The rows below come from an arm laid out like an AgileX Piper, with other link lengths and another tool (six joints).
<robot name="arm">
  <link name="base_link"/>
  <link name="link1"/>
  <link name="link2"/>
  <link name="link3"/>
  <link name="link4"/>
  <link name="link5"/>
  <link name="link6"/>
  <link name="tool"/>
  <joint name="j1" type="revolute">
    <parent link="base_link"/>
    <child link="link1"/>
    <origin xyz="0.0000 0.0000 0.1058" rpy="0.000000 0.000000 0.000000"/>
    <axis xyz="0 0 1"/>
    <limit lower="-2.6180" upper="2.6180"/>
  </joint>
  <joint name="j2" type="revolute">
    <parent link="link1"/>
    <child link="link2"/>
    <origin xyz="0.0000 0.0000 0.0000" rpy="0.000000 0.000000 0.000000"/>
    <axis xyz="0 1 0"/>
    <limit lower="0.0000" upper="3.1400"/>
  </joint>
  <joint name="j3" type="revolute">
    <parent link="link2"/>
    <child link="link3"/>
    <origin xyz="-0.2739 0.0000 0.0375" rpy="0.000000 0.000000 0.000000"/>
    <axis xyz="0 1 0"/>
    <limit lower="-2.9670" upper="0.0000"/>
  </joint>
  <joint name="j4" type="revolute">
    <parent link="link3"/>
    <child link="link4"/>
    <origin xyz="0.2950 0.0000 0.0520" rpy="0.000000 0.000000 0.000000"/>
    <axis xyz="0.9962 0 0.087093"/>
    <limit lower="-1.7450" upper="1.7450"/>
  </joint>
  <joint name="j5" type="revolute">
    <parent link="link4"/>
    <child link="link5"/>
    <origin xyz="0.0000 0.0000 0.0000" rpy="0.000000 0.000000 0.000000"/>
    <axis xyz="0 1 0"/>
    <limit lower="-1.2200" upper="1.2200"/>
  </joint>
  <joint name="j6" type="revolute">
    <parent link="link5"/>
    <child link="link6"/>
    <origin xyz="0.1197 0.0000 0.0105" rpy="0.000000 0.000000 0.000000"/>
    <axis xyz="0.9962 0 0.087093"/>
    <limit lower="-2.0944" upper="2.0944"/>
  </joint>
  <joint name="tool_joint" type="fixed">
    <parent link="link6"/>
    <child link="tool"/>
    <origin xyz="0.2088 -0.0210 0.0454" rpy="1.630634 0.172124 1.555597"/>
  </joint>
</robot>
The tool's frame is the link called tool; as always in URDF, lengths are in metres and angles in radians.
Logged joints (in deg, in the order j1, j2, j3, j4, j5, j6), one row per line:
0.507, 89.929, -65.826, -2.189, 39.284, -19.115
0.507, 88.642, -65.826, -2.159, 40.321, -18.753
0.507, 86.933, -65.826, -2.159, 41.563, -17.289
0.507, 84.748, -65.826, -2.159, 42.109, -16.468
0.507, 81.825, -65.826, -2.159, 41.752, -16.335
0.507, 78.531, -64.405, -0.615, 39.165, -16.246
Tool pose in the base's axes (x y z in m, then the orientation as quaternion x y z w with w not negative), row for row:
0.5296, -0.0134, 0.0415, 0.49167, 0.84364, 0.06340, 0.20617
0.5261, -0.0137, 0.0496, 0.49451, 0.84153, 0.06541, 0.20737
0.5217, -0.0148, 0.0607, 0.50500, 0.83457, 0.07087, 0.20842
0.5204, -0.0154, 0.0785, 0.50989, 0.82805, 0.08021, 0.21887
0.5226, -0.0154, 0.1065, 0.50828, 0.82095, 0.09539, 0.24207
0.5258, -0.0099, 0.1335, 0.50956, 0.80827, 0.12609, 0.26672
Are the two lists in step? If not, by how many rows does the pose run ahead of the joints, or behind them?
They are in step.
